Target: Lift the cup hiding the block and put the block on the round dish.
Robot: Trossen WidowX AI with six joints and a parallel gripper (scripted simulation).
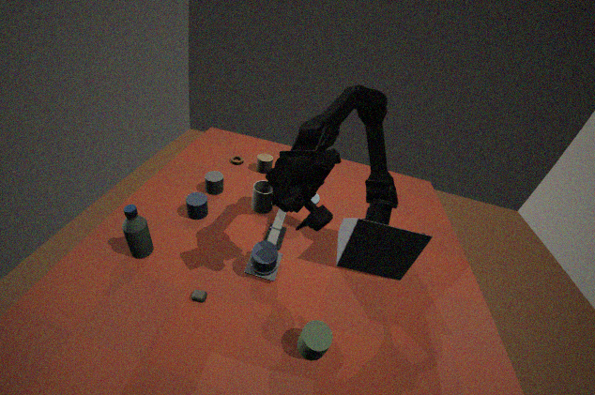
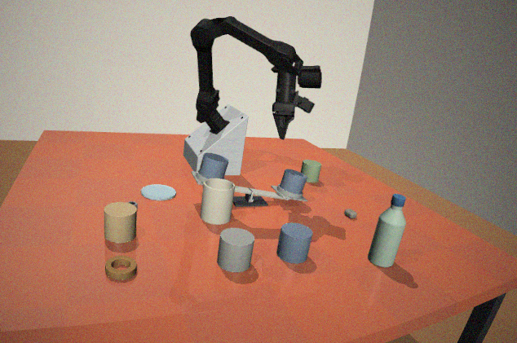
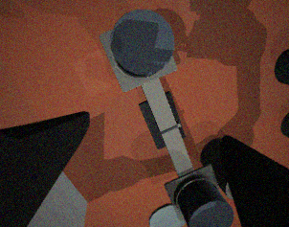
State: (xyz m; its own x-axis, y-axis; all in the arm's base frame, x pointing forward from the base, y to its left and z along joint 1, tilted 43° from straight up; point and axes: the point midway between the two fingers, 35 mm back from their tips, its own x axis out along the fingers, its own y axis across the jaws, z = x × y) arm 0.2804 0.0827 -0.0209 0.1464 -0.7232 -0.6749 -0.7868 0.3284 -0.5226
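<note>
Right now my gripper tip is 15 cm above the small grey block, 4 cm to the right of it and 3 cm short of it. The rest, counted from my gripper tip: small grey pebble: 18 cm below, 18 cm ahead, 16 cm to the left; beige open cup: 23 cm to the right, 15 cm below, 8 cm ahead; green cylinder: 25 cm to the left, 15 cm below, 13 cm behind.
</note>
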